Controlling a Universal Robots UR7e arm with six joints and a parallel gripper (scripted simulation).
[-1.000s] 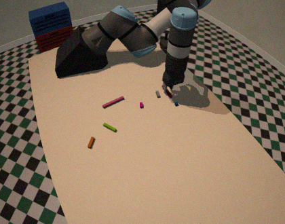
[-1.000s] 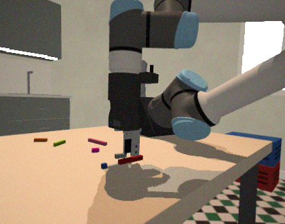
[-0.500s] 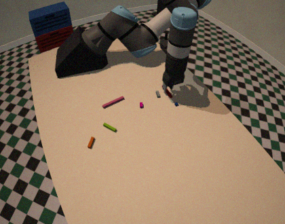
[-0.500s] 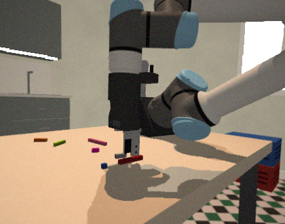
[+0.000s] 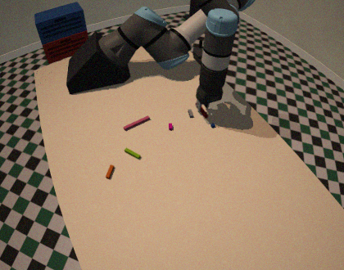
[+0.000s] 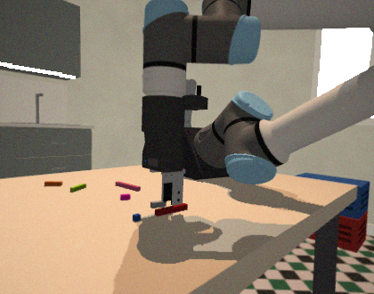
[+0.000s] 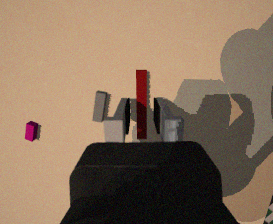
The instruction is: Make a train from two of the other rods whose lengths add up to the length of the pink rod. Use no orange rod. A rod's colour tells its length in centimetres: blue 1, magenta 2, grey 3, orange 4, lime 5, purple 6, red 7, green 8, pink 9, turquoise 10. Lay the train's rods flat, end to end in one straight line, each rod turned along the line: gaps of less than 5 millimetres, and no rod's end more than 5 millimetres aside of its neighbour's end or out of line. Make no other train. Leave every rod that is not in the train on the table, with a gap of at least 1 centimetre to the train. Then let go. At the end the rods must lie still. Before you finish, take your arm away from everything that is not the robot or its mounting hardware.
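Right now the red rod is 3 cm below my hand. The rest, counted from my hand: magenta rod: 1 cm ahead, 13 cm to the right, 3 cm below; grey rod: 1 cm behind, 4 cm to the right, 3 cm below; blue rod: 7 cm ahead, 1 cm to the right, 3 cm below.
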